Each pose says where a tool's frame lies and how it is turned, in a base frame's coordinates. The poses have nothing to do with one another.
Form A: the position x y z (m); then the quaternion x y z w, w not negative.
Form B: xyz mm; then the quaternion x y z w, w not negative. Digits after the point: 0 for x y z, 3 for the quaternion.
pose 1, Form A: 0.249 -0.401 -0.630 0.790 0.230 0.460 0.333
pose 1, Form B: 249 -401 -630 0.790 0.230 0.460 0.333
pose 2, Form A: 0.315 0.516 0.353 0.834 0.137 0.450 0.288
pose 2, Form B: 315 516 353 0.834 0.137 0.450 0.288
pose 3, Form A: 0.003 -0.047 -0.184 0.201 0.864 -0.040 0.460
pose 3, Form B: 3 -47 -184 0.201 0.864 -0.040 0.460
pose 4, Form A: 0.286 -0.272 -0.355 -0.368 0.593 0.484 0.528
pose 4, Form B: 286 -272 -355 -0.368 0.593 0.484 0.528
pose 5, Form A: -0.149 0.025 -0.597 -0.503 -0.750 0.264 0.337
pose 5, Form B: -149 25 -597 -0.503 -0.750 0.264 0.337
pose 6, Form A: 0.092 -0.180 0.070 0.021 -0.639 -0.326 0.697
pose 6, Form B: 92 -180 70 0.021 -0.639 -0.326 0.697
